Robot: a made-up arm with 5 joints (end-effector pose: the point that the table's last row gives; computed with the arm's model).
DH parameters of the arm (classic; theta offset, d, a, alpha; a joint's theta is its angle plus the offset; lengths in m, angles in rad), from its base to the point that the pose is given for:
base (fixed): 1.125 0 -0.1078 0
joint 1: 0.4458 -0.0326 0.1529 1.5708
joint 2: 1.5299 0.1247 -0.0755 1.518
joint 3: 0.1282 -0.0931 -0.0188 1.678
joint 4: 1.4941 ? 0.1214 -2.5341
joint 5: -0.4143 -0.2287 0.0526 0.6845
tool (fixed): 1.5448 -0.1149 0 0
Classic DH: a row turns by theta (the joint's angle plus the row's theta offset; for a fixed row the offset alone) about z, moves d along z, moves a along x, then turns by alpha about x.
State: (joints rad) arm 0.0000 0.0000 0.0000 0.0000 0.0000
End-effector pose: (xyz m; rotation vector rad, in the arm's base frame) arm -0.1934 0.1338 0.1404 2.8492 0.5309 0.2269
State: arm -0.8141 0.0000 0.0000 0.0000 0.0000
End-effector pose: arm 0.0207 0.1682 0.1404 2.7928 -0.6328 0.0719
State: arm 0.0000 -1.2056 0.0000 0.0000 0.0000
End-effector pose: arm -0.1934 0.2452 -0.0438 1.6721 0.4396 -0.0886
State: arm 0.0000 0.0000 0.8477 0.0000 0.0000
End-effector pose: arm 0.0879 0.1239 0.2620 2.8821 0.6088 -1.0186
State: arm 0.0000 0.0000 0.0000 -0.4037 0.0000
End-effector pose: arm -0.1810 0.0296 0.1954 -2.9407 -0.4139 -0.2971
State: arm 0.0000 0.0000 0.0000 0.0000 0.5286
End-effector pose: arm -0.1698 0.1002 0.1631 -3.0048 0.0260 -0.2196
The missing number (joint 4, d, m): 0.0521
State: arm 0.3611 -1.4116 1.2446 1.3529 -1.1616
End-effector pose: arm -0.2872 0.2457 -0.0725 -0.6239 1.0767 -1.8036
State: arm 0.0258 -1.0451 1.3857 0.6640 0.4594
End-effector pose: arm 0.1469 0.3314 -0.0586 1.4949 -0.1953 -1.3862
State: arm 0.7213 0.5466 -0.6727 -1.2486 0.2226
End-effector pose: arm -0.1590 -0.3086 -0.1886 -1.1806 -0.5739 -0.2431
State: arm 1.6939 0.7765 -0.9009 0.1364 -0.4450
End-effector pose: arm -0.3840 -0.3560 -0.1016 -1.5465 -1.7794 -1.1340
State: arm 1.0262 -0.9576 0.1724 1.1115 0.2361
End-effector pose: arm -0.3254 -0.1356 -0.2121 0.7034 0.8710 0.6393
